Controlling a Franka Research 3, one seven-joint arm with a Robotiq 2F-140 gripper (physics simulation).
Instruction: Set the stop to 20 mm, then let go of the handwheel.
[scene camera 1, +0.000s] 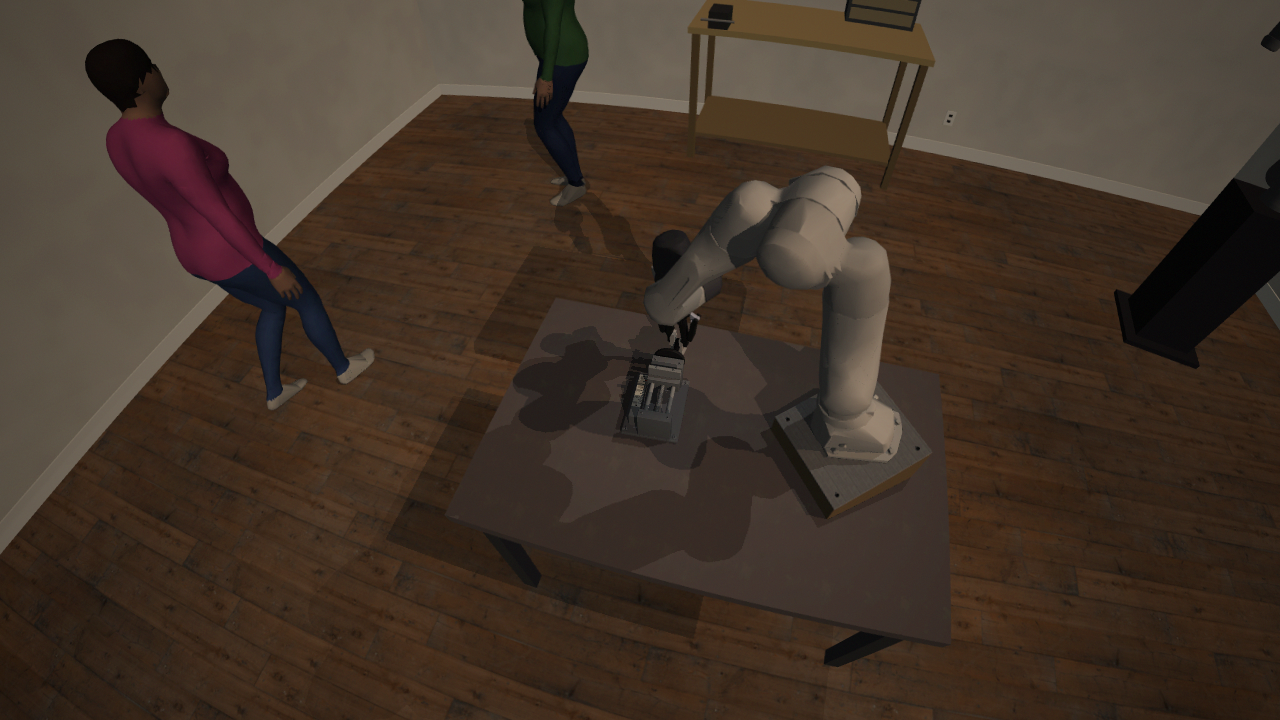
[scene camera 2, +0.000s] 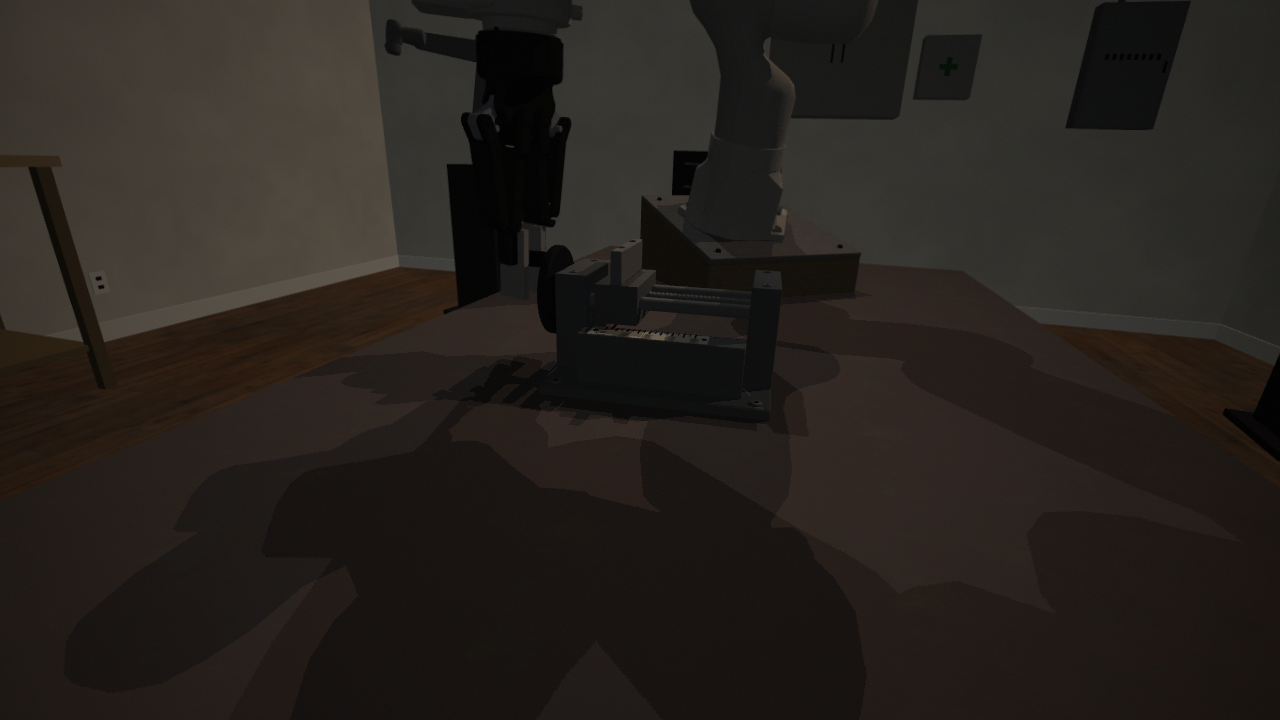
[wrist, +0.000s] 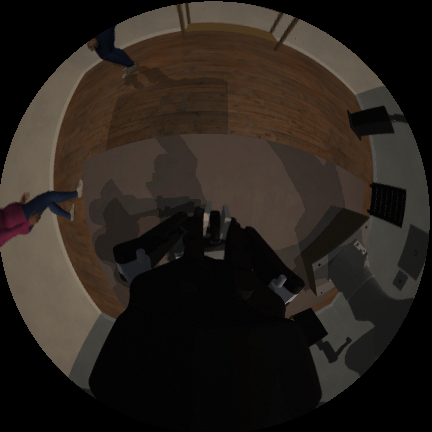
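The grey stop device (scene camera 1: 657, 420) (scene camera 2: 662, 367) stands on the table. Its black handwheel (scene camera 2: 548, 300) is at the left end in scene camera 2. The grey stop (scene camera 2: 619, 302) sits on the rods near the handwheel end, above a ruled scale (scene camera 2: 662, 337); its marks are too small to read. My gripper (scene camera 1: 680, 338) (scene camera 2: 526, 259) (wrist: 215, 210) points down beside the outer face of the handwheel and is shut on the handwheel's black handle (wrist: 215, 227), with a fingertip on each side of it. The dark fingers hide part of the device in the wrist view.
The arm's base block (scene camera 1: 827, 474) (scene camera 2: 778, 273) stands on the table (scene camera 1: 626, 528) (scene camera 2: 939, 447), to the right of the device in scene camera 1. A wooden workbench (scene camera 1: 805, 26) stands at the back. Two people, in pink (scene camera 1: 179, 197) and green (scene camera 1: 563, 40), stand on the floor beyond the table.
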